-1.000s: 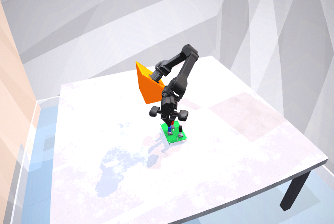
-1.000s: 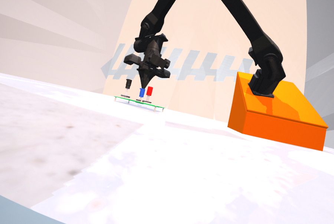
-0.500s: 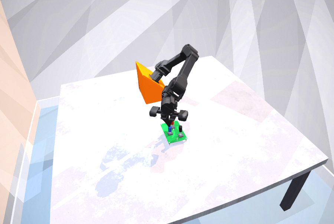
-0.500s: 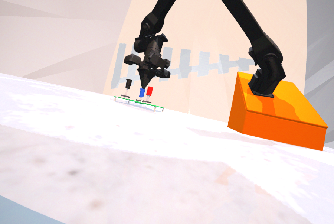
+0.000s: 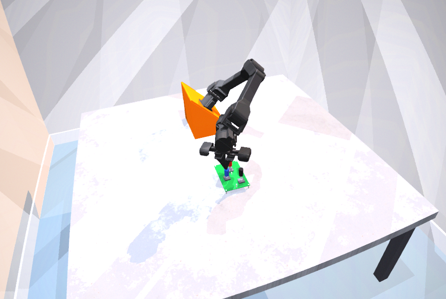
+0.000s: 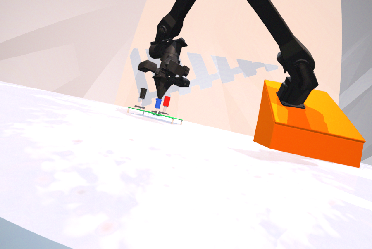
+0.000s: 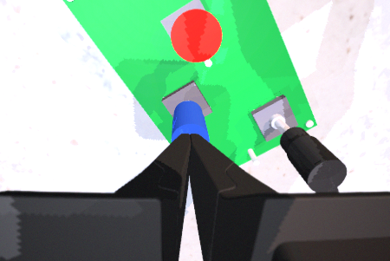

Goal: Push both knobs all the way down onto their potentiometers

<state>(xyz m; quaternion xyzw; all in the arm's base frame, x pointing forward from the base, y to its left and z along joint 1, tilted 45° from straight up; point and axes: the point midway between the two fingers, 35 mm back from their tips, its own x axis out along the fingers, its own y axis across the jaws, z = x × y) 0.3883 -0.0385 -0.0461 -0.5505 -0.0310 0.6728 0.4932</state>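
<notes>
Now: gripper tip 1 cm above the blue knob. The rest, counted from my gripper tip: black knob: 4 cm to the left, 4 cm ahead.
</notes>
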